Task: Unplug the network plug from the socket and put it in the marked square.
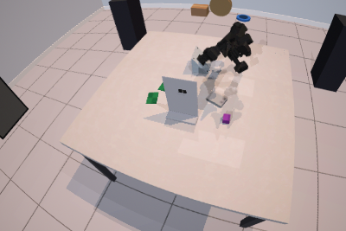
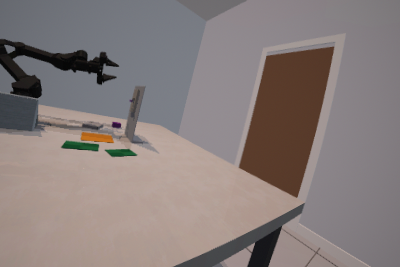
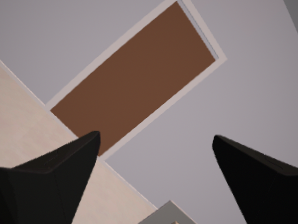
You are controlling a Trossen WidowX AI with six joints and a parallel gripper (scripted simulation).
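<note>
The purple plug is 80 mm ahead of my gripper tip, 220 mm to the right of it and 140 mm below it. Also, from my gripper tip: upright panel: 100 mm ahead, 220 mm to the right, 210 mm below; then grey flat piece: 60 mm behind, 70 mm to the right, 320 mm below; then purple block: 60 mm ahead, 20 mm to the left, 310 mm below.
</note>
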